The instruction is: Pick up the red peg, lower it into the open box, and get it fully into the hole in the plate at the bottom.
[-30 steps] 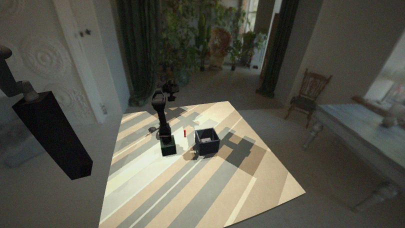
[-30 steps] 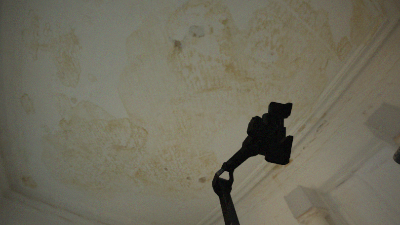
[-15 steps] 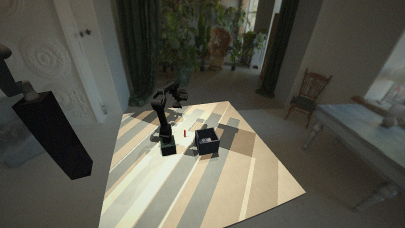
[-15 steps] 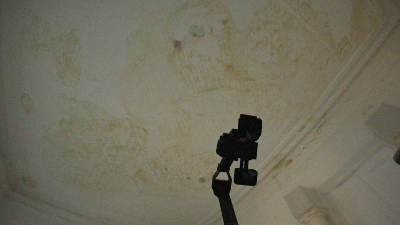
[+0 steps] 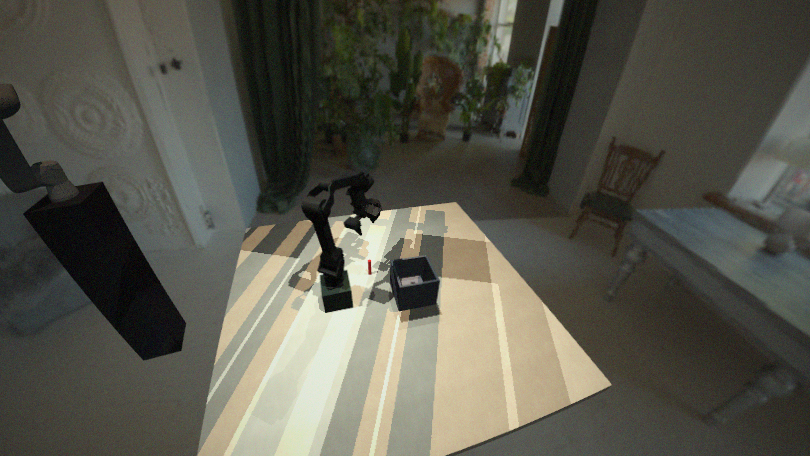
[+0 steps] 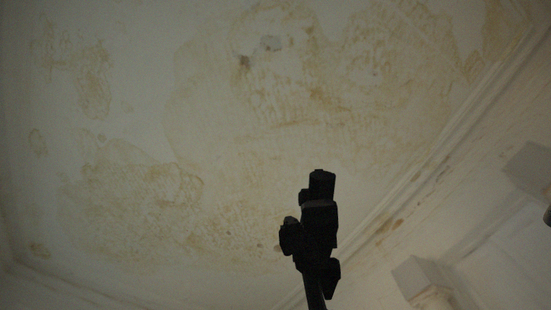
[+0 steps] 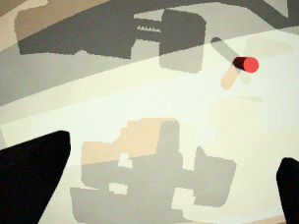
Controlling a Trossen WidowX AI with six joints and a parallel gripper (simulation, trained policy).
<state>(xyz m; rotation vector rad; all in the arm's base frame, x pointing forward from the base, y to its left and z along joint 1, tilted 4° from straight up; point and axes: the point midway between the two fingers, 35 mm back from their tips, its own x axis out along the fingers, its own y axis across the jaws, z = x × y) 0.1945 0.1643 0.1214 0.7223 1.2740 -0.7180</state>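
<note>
Now: the red peg 170 mm below my gripper tip, 60 mm to the right of it and 10 mm behind it. Round my gripper tip: grey plate 240 mm to the right, 160 mm below, 110 mm ahead.
</note>
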